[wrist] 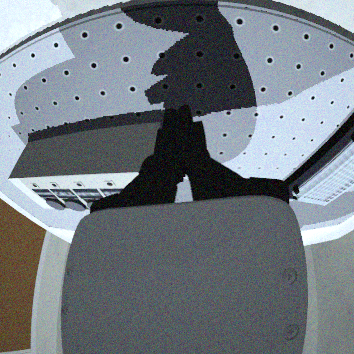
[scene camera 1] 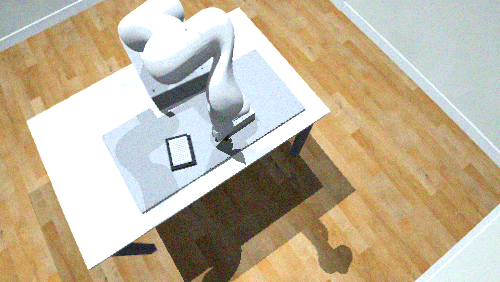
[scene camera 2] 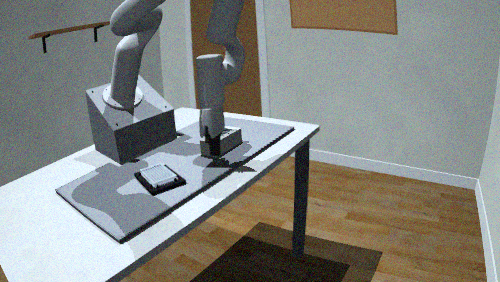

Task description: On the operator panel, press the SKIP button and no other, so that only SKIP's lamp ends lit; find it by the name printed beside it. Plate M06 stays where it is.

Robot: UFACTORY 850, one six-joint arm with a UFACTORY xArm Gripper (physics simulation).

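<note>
The operator panel (scene camera 1: 245, 123) (scene camera 2: 231, 142) (wrist: 95, 150) is a low box with a pale top and a dark grey side. In the wrist view several small lamps and two dark round buttons show on its top; the printed names cannot be read, SKIP cannot be made out, and no lamp looks lit. My gripper (scene camera 1: 218, 138) (scene camera 2: 215, 151) (wrist: 182, 122) is shut and empty, its fingers low at the panel's near end and hiding part of it. Whether they touch it cannot be told. Plate M06 (scene camera 1: 180, 150) (scene camera 2: 159, 175) (wrist: 327, 175), a white ribbed plate, sits in a black holder apart from the panel.
The panel and plate holder stand on a grey perforated board (scene camera 1: 280, 85) (scene camera 2: 100, 200) (wrist: 282, 47) on the white table (scene camera 1: 65, 165) (scene camera 2: 40, 215). The robot's grey base block (scene camera 2: 145, 136) stands behind the board. The arm's shadow falls across the board.
</note>
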